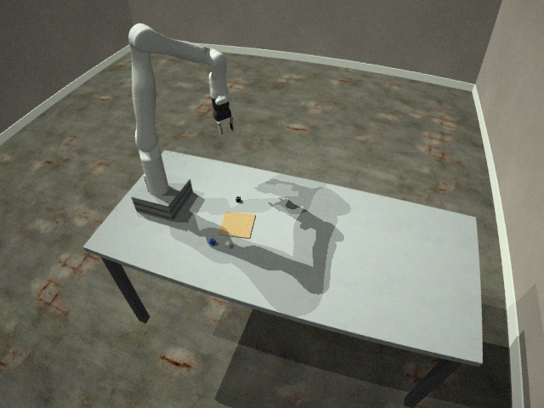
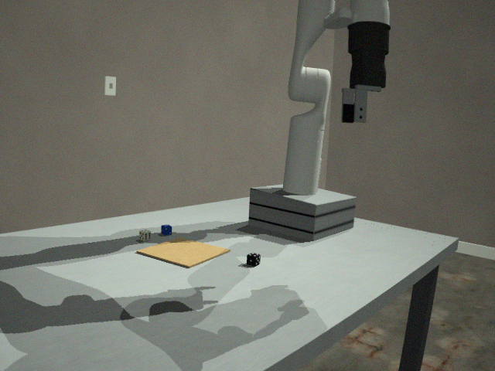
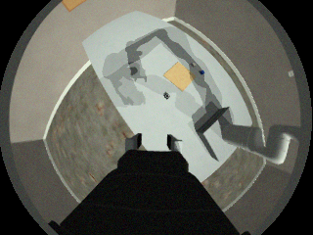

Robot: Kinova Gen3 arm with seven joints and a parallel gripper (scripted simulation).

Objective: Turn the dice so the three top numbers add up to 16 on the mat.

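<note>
Right now the blue die is 80 mm ahead of my hand, 420 mm to the right of it and 290 mm below it. Also, from my hand: tan mat: 140 mm ahead, 290 mm to the right, 300 mm below; then white die: 150 mm ahead, 410 mm to the right, 290 mm below; then black die: 90 mm ahead, 140 mm to the right, 290 mm below.
</note>
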